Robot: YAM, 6 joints.
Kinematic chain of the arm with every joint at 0, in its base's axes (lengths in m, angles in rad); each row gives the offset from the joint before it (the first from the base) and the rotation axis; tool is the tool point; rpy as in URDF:
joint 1: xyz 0 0 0.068 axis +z
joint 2: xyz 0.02 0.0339 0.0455 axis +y
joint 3: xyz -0.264 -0.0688 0 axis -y
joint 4: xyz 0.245 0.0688 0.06 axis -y
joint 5: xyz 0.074 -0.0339 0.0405 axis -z
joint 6: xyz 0.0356 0 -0.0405 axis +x
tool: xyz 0 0 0 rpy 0 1.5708 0
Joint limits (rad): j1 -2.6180..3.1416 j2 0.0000..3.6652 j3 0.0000..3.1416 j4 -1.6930..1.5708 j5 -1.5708..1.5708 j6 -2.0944..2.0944
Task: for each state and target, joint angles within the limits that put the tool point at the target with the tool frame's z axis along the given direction. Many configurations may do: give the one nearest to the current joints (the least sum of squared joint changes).
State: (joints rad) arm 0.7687 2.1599 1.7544 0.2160 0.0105 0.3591
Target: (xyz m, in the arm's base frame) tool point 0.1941 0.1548 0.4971 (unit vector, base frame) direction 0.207 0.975 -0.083
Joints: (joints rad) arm 0.5715 1.2668 1.6311 -0.4820 -0.7866 0.3591
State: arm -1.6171 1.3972 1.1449 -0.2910 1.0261 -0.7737
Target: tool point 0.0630 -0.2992 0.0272 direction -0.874 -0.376 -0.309
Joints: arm -1.2527 2.1553 0.8216 0.0278 1.2450 -0.7737
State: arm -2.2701 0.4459 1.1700 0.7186 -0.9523 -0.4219
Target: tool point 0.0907 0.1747 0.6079 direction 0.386 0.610 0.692
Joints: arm -2.0369 0.7178 1.8046 1.2881 -0.0708 -0.4219
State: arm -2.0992 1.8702 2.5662 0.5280 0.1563 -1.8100
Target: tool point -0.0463 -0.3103 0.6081 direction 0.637 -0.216 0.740
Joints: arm -1.7949 1.8572 2.2117 1.1232 -0.7330 -1.8100
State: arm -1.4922 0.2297 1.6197 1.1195 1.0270 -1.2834
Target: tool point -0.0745 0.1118 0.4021 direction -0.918 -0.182 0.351
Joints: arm -1.2311 0.0022 0.7204 1.2180 1.1853 -1.2834
